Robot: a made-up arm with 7 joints. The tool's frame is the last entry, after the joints. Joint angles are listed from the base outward. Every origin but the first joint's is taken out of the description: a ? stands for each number. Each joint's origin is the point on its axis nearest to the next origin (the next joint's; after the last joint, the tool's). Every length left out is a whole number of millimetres.
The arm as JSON. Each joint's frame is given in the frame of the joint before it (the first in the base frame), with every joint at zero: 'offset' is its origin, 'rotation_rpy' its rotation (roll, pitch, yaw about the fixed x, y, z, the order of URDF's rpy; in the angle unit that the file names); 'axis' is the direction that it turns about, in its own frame. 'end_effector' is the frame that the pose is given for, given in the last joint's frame.
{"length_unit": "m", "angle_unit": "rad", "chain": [
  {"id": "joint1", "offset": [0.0, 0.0, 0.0], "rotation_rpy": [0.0, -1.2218, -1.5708], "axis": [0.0, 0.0, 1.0]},
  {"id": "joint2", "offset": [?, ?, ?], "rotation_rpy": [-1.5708, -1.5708, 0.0], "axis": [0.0, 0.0, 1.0]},
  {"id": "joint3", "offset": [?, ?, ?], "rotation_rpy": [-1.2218, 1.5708, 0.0], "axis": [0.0, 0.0, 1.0]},
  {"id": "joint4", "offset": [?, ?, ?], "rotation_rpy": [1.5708, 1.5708, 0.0], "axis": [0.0, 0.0, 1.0]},
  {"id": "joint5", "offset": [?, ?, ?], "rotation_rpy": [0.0, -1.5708, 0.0], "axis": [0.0, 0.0, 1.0]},
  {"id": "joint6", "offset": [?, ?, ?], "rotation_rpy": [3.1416, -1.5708, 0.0], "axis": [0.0, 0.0, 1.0]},
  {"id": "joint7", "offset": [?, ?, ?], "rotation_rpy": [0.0, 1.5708, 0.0], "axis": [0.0, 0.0, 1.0]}
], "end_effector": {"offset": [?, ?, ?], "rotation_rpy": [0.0, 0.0, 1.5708]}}
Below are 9 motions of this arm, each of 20 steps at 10 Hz.
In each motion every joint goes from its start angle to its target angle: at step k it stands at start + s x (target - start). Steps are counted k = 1, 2, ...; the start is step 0. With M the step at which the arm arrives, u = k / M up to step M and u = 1 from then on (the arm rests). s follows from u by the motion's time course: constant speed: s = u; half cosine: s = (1 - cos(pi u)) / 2; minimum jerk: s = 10 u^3 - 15 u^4 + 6 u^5.
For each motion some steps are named. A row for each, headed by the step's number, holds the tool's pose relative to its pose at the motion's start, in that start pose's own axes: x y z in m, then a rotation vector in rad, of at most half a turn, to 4 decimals.
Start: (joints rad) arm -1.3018 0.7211 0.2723 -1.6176 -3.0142 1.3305 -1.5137
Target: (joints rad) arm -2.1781 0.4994 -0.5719 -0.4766 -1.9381 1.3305 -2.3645
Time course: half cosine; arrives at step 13
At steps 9, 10, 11, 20:
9: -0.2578 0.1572 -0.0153 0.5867 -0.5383 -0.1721
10: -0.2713 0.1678 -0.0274 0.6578 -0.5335 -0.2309
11: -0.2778 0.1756 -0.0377 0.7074 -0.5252 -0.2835
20: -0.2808 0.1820 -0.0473 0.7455 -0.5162 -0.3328

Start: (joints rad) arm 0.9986 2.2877 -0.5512 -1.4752 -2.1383 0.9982 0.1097
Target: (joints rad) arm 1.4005 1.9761 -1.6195 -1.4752 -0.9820 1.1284 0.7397
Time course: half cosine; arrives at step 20
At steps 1, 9, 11, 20:
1: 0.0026 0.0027 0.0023 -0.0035 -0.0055 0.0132
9: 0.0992 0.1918 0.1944 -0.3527 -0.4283 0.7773
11: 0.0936 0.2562 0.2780 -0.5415 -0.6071 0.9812
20: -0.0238 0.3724 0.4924 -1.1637 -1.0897 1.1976

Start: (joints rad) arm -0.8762 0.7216 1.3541 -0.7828 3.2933 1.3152 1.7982
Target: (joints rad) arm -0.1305 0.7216 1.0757 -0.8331 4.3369 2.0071 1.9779
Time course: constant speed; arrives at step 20
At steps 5, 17, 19, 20:
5: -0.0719 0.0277 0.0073 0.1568 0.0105 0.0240
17: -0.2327 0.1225 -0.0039 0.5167 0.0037 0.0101
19: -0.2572 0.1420 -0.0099 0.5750 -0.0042 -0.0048
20: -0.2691 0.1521 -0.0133 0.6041 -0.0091 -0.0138

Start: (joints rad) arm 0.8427 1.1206 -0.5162 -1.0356 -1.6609 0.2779 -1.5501
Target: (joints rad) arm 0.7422 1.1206 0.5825 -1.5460 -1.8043 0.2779 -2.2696
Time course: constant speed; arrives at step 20
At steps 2, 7, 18, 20:
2: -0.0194 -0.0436 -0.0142 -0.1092 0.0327 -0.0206
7: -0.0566 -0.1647 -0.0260 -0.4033 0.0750 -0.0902
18: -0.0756 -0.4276 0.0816 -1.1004 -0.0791 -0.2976
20: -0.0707 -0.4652 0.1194 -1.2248 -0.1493 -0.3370

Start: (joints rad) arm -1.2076 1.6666 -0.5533 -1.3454 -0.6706 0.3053 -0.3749
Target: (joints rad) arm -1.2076 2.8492 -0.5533 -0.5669 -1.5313 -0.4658 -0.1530
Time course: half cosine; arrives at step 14
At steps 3, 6, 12, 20:
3: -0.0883 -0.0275 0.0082 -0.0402 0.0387 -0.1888
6: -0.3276 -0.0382 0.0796 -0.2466 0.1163 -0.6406
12: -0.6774 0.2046 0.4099 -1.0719 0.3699 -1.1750
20: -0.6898 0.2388 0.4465 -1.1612 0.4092 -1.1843

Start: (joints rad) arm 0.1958 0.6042 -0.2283 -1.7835 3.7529 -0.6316 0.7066
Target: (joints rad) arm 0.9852 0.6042 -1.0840 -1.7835 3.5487 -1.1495 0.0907
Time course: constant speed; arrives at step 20
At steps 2, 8, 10, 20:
2: 0.0629 -0.0169 -0.0019 -0.0703 -0.1595 -0.0685
8: 0.2559 -0.0494 0.0378 -0.1825 -0.6633 -0.2581
10: 0.3181 -0.0519 0.0657 -0.1846 -0.8356 -0.3140
20: 0.5663 0.0181 0.2873 0.0953 -1.6588 -0.5117

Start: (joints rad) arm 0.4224 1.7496 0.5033 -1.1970 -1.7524 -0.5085 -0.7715
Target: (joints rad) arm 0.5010 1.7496 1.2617 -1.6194 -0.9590 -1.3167 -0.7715
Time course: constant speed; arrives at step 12
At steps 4, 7, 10, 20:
4: -0.0820 -0.0355 0.0560 0.2422 0.1775 0.1867
7: -0.1340 -0.0600 0.1145 0.4549 0.3341 0.2263
10: -0.1755 -0.0795 0.1846 0.6732 0.4930 0.1723
20: -0.1965 -0.0885 0.2363 0.8124 0.5911 0.0843

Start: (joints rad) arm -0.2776 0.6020 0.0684 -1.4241 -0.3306 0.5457 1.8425
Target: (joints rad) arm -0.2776 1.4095 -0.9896 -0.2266 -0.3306 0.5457 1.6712
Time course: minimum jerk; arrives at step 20
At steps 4, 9, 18, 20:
4: -0.0044 0.0243 -0.0094 0.0536 0.0175 -0.0955
9: 0.0643 0.2002 -0.0316 0.4256 0.0230 -0.6932
18: 0.5035 0.3025 0.1124 1.2153 -0.3470 -1.6447
20: 0.5107 0.3000 0.1163 1.2282 -0.3560 -1.6570

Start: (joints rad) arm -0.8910 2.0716 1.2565 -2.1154 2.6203 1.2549 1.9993
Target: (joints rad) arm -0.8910 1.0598 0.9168 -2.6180 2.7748 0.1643 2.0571
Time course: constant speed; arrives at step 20
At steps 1, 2, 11, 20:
1: 0.0153 0.0117 0.0015 -0.0554 0.0507 0.0286
2: 0.0300 0.0238 0.0022 -0.1110 0.1015 0.0577
11: 0.1306 0.1367 -0.0265 -0.6206 0.5645 0.3411
20: 0.1647 0.2340 -0.0962 -1.1286 1.0391 0.6676

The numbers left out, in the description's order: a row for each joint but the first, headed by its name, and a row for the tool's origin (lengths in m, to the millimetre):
joint2: 0.0 0.0 0.0
joint3: -0.122 -0.335 0.0
joint4: -0.04 0.0 0.0
joint5: 0.389 0.047 0.0
joint6: 0.0 0.0 0.0
joint7: 0.0 0.0 0.0
tool: 0.0 0.0 0.0

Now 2 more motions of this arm.
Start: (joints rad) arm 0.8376 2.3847 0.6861 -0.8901 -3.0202 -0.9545 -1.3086
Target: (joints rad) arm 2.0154 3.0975 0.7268 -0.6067 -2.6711 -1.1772 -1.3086
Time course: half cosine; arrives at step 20
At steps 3, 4, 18, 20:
3: -0.0193 -0.0197 0.0116 -0.0141 0.0064 -0.0459
4: -0.0351 -0.0340 0.0213 -0.0253 0.0119 -0.0800
18: -0.5061 -0.0838 0.4234 -0.3037 0.3013 -0.7502
20: -0.5179 -0.0758 0.4392 -0.3104 0.3147 -0.7680

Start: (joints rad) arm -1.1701 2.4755 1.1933 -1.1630 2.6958 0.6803 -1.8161
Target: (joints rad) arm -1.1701 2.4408 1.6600 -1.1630 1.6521 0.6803 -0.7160
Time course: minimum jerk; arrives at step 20
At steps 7, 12, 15, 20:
7: 0.0292 0.0218 0.0175 0.0525 0.0696 0.0533
12: 0.0820 0.0582 0.0621 0.2510 0.1829 0.1788
15: 0.1055 0.0728 0.0882 0.3866 0.2135 0.2500
20: 0.1164 0.0792 0.1019 0.4600 0.2203 0.2866

